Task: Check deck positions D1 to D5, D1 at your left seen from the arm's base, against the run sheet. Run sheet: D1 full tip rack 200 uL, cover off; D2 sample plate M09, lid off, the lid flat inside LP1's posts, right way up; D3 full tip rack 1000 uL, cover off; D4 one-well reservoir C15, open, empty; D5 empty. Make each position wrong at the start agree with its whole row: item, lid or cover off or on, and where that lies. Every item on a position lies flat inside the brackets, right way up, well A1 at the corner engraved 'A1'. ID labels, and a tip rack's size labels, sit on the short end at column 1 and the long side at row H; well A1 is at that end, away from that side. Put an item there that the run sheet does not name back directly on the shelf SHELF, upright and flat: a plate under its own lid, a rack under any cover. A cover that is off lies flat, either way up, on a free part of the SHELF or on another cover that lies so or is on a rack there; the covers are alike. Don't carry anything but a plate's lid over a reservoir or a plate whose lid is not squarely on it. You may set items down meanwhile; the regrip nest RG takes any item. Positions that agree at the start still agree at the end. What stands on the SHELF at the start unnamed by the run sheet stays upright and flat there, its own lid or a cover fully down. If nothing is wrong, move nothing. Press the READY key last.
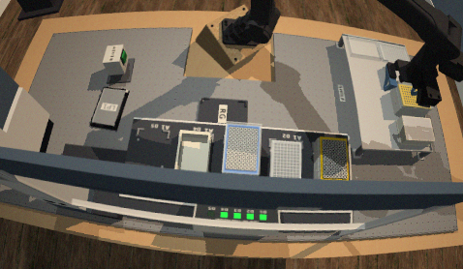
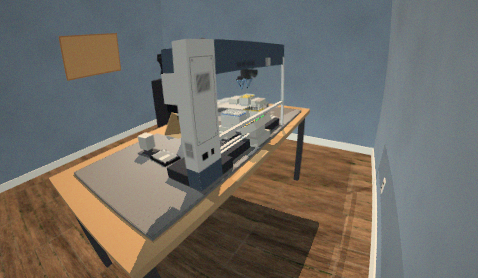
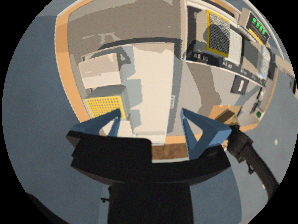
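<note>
Now: the blue-framed tip rack 45 cm to the right of my hand, 11 cm below it and 11 cm ahead of it. From my hand the other things lie so: white well plate: 32 cm to the right, 17 cm below, 13 cm ahead; then yellow-framed tip rack: 20 cm to the right, 14 cm ahead, 13 cm below; then shelf: 17 cm below, 10 cm behind, 9 cm to the left.
</note>
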